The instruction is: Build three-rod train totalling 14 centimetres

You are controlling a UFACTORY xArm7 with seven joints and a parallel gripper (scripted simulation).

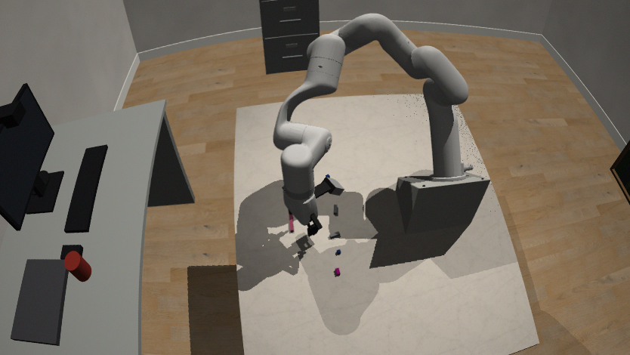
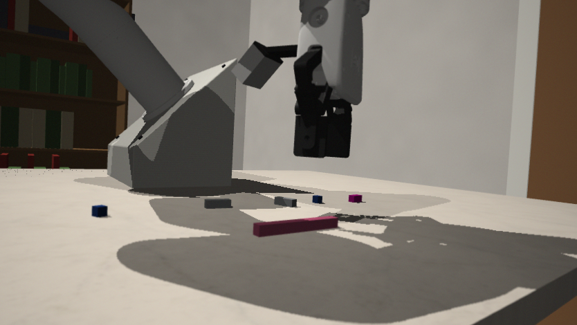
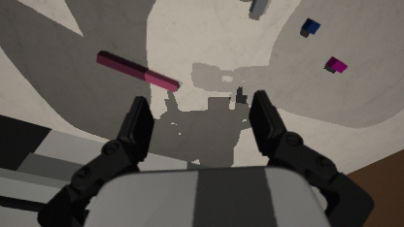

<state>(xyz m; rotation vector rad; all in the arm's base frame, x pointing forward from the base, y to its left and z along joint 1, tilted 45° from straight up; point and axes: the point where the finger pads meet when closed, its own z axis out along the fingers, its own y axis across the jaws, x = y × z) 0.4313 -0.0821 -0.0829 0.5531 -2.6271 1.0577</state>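
The magenta rod is 150 mm to the left of my hand, 70 mm below it and 70 mm behind it. Round my hand: pink rod 70 mm below, 60 mm to the right, 30 mm ahead; grey rod 110 mm behind, 70 mm to the right, 70 mm below.
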